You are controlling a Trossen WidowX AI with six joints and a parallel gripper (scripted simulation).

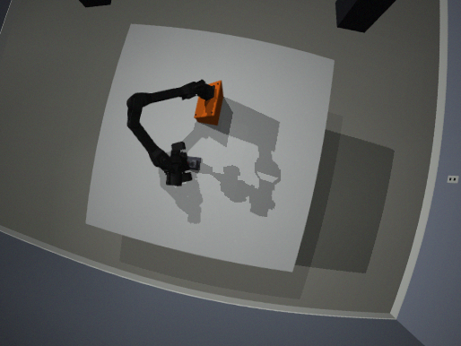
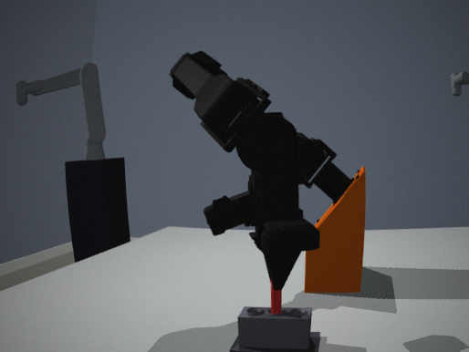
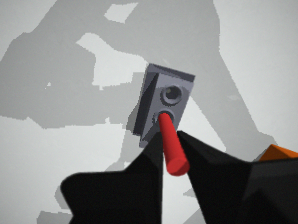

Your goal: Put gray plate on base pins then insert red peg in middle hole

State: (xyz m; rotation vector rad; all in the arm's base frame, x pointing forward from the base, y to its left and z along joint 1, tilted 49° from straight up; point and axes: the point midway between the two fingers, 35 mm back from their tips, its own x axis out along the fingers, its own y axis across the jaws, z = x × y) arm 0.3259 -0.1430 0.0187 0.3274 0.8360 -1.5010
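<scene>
My gripper tip is right at the red peg. Also, from my gripper tip: gray plate 50 mm below; then base 90 mm below.
</scene>
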